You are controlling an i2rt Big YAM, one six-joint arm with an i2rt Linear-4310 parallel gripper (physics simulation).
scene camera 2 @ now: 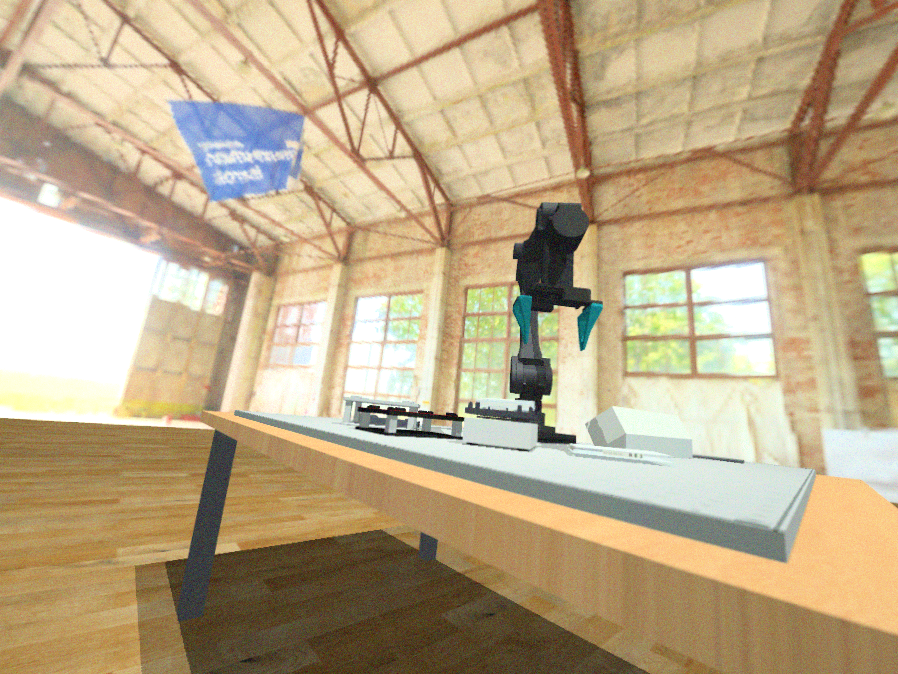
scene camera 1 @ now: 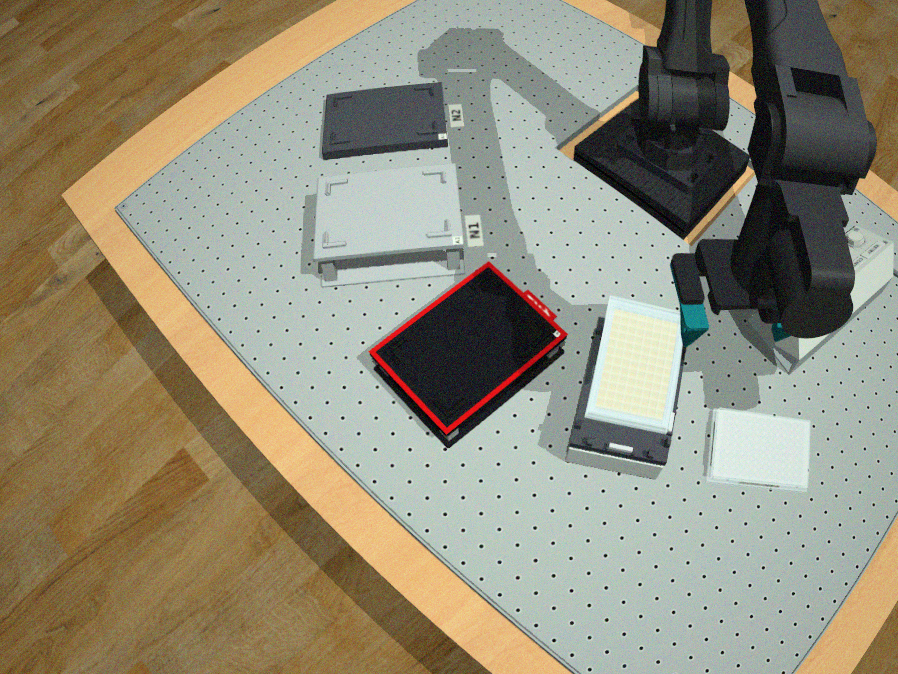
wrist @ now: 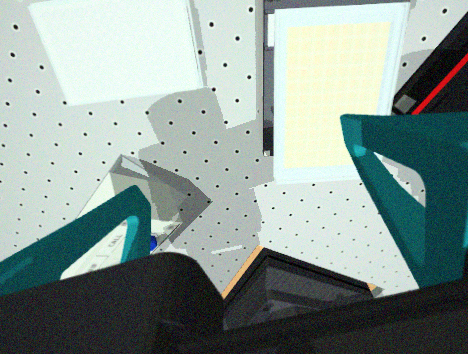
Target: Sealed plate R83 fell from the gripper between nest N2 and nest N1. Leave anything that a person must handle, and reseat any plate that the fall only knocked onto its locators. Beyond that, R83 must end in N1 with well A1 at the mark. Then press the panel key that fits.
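Places are measured from the arm's base along level axes (x back, y right, z up), in metres.
Pixels of known places: gripper, between the fingertips: [scene camera 2: 554,346] [scene camera 1: 730,338] [wrist: 236,164]; arm's base, origin of its link: [scene camera 1: 667,156] [wrist: 289,312].
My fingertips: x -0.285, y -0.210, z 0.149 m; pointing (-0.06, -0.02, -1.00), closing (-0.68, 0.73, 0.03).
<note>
For each thing: its top centre in the pictures, then the offset to it from my fingertips. "pt": a spot on its surface instead.
- clear-rimmed plate with pale yellow wells, centre of its top: [wrist: 337,107] [scene camera 1: 641,357] [scene camera 2: 507,396] dx -0.023, dy +0.072, dz -0.089 m
- dark-topped grey block, a spot on its surface: [scene camera 1: 616,460] pt dx -0.106, dy +0.033, dz -0.135 m
- flat white plate, centre of its top: [wrist: 119,50] [scene camera 1: 763,448] [scene camera 2: 616,449] dx +0.015, dy -0.095, dz -0.156 m
- Nest N1, centre of its top: [scene camera 1: 385,204] [scene camera 2: 385,398] dx -0.036, dy +0.401, dz -0.105 m
- Nest N2, centre of its top: [scene camera 1: 383,111] [scene camera 2: 391,416] dx +0.104, dy +0.548, dz -0.147 m
- key panel, centre of its top: [scene camera 1: 841,268] [scene camera 2: 639,411] dx +0.240, dy -0.068, dz -0.086 m
- blue key, centre of its top: [wrist: 141,250] dx +0.175, dy -0.025, dz -0.095 m
A clear-rimmed plate with pale yellow wells [scene camera 1: 636,364] [wrist: 332,95] lies on a dark-topped grey block [scene camera 1: 616,460], shifted toward one end and leaving the block's other end bare. A flat white plate [scene camera 1: 760,449] [wrist: 120,50] lies on the pegboard beside it. No R83 label is readable. Nest N1 [scene camera 1: 388,210], light grey and raised, is empty, with a small corner mark. Nest N2 [scene camera 1: 384,119], dark and low, is empty. My gripper [scene camera 1: 732,339] [scene camera 2: 554,346] [wrist: 236,164] is open and empty, above the table between the yellow-welled plate and the panel.
A black raised stand with a red border [scene camera 1: 467,348] stands between N1 and the block. The key panel [scene camera 1: 871,268] [scene camera 2: 641,433] is on the right; a CALL label and a blue key [wrist: 153,243] show in the wrist view. The arm's base [scene camera 1: 660,174] is behind.
</note>
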